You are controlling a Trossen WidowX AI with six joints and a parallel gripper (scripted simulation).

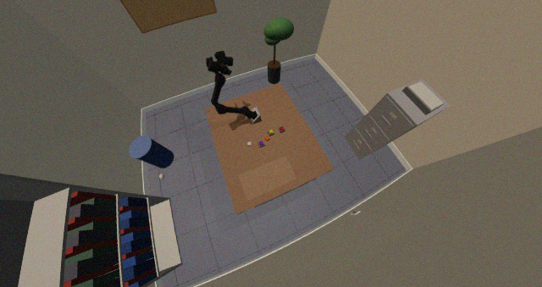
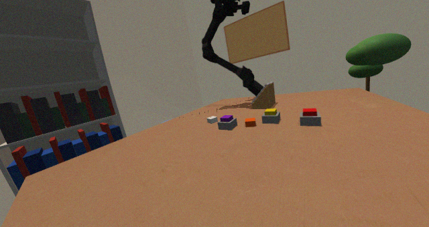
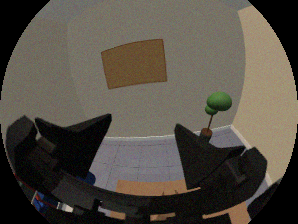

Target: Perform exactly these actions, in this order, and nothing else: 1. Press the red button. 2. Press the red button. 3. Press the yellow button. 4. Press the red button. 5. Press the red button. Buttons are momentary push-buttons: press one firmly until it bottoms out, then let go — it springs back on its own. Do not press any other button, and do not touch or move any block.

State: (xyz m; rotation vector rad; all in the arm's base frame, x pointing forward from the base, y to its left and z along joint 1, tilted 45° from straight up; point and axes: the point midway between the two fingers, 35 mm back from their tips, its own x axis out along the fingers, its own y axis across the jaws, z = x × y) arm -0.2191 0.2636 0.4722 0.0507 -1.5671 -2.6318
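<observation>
Right now the red button is 49 cm ahead of my gripper tip, 34 cm to the left of it and 55 cm below it. The rest, counted from my gripper tip: yellow button (48 cm ahead, 23 cm to the left, 55 cm below); purple button (55 cm ahead, 11 cm to the left, 55 cm below); white block (50 cm ahead, 1 cm to the left, 57 cm below).
</observation>
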